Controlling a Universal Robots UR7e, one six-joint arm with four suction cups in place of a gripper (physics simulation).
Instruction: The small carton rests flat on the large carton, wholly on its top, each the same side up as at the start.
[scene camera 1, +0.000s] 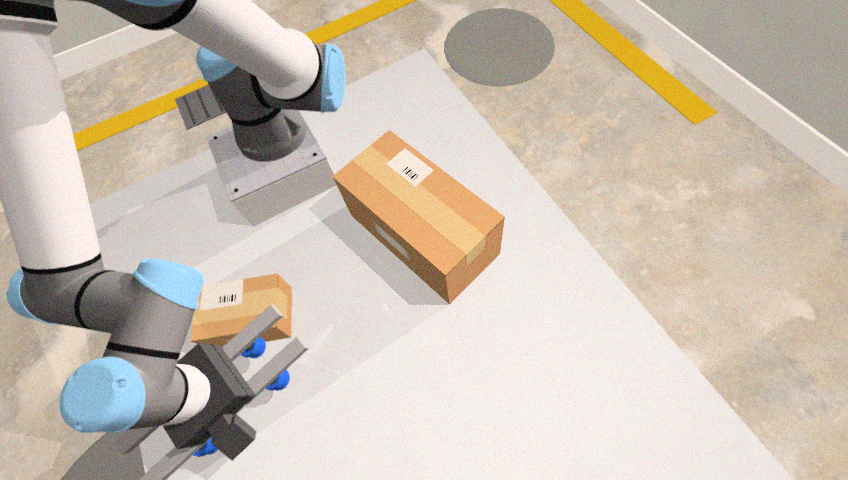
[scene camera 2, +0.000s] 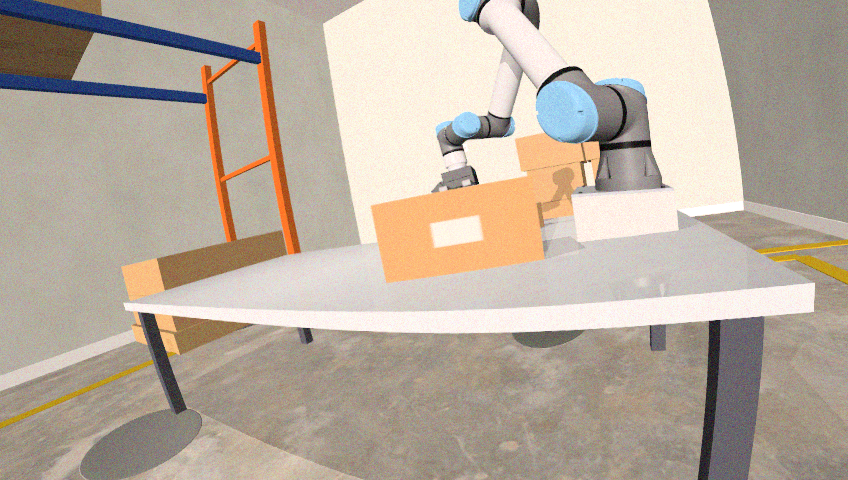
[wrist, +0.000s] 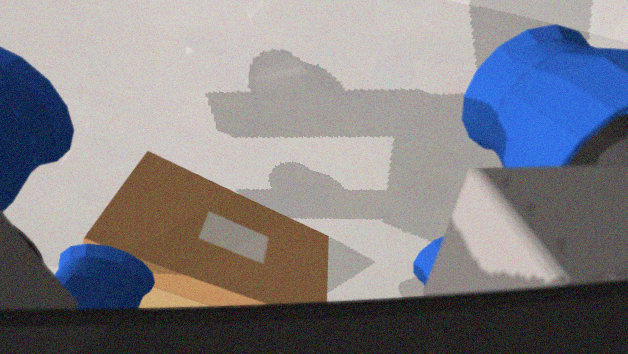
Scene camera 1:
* large carton: 447, 235, on the table
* small carton: 224, 309, on the table
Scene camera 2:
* large carton: 495, 224
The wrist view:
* my suction head: 535, 101
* small carton: 206, 245
